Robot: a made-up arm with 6 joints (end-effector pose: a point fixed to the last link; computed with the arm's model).
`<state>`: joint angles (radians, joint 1 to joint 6).
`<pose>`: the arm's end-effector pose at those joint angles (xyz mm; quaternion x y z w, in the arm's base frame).
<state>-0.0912 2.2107 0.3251 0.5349 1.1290 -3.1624</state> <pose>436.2 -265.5 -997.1 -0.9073 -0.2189 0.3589 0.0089</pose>
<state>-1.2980 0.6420 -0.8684 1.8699 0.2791 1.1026</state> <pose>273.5 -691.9 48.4 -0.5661 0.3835 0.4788 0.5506</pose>
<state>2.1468 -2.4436 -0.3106 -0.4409 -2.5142 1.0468</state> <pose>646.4 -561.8 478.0 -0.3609 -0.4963 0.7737 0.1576</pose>
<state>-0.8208 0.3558 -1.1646 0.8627 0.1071 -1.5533</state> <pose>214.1 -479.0 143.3 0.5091 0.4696 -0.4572 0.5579</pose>
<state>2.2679 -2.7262 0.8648 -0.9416 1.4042 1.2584</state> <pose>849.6 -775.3 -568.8 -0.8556 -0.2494 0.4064 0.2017</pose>
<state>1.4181 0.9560 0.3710 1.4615 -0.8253 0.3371</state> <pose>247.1 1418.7 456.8 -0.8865 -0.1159 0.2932 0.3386</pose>
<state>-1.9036 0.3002 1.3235 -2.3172 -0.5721 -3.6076</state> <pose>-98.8 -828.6 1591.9 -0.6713 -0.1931 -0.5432 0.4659</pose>
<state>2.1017 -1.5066 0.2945 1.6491 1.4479 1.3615</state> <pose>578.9 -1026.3 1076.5 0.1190 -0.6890 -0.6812 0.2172</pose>
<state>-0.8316 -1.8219 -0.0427 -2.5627 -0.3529 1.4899</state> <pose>-340.8 698.2 939.4 -0.1074 -0.7243 0.2573 0.6306</pose>
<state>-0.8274 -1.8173 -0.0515 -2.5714 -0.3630 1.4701</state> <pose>-336.9 691.3 942.7 -0.0962 -0.7195 0.2690 0.6331</pose>
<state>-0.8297 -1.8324 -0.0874 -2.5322 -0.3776 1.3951</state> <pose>-320.1 667.0 933.7 -0.0845 -0.7060 0.2804 0.6448</pose>
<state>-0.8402 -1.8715 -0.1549 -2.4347 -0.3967 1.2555</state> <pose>-290.0 621.2 908.5 -0.0714 -0.6817 0.2891 0.6683</pose>
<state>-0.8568 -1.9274 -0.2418 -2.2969 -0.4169 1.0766</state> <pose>-256.1 560.3 870.7 -0.0556 -0.6502 0.2909 0.6997</pose>
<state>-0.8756 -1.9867 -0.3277 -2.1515 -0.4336 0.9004</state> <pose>-228.9 498.1 829.4 -0.0386 -0.6195 0.2838 0.7309</pose>
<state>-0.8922 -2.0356 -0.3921 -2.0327 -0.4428 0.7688</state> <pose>-214.0 450.8 795.7 -0.0268 -0.5982 0.2707 0.7538</pose>
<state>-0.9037 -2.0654 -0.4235 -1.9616 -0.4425 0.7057</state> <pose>-210.2 427.7 776.5 -0.0259 -0.5906 0.2567 0.7646</pose>
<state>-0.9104 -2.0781 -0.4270 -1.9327 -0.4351 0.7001</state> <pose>-213.2 425.2 770.1 -0.0354 -0.5936 0.2447 0.7658</pose>
